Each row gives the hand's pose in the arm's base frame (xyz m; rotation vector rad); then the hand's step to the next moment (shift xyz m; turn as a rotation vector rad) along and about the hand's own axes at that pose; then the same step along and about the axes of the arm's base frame.
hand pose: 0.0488 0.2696 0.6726 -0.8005 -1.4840 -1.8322
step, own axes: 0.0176 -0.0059 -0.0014 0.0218 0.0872 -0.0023
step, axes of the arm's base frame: -0.0155 -0.0022 0.0101 0.0555 -0.0182 0.0684
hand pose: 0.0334 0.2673 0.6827 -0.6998 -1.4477 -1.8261
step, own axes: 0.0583 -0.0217 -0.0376 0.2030 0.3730 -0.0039
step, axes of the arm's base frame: -0.0526 -0.0445 0.0230 0.1699 -0.0927 0.3780
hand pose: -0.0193 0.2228 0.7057 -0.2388 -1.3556 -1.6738
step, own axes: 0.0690 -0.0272 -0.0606 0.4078 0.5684 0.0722
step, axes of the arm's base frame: -0.0344 -0.0893 0.0044 0.1754 -0.1275 0.6690
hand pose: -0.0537 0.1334 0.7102 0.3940 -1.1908 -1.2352
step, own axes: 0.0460 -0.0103 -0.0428 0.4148 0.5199 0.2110
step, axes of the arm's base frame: 0.0252 -0.0584 -0.0031 0.0317 -0.1031 0.6894
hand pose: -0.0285 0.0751 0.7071 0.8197 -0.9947 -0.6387
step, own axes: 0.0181 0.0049 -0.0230 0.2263 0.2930 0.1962
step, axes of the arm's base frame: 0.0288 -0.0046 0.0055 -0.0552 -0.0753 0.4085
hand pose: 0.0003 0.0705 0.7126 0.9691 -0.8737 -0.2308
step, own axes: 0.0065 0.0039 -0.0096 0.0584 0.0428 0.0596
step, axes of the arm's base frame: 0.0105 0.0047 0.0041 -0.0144 -0.0438 0.0817
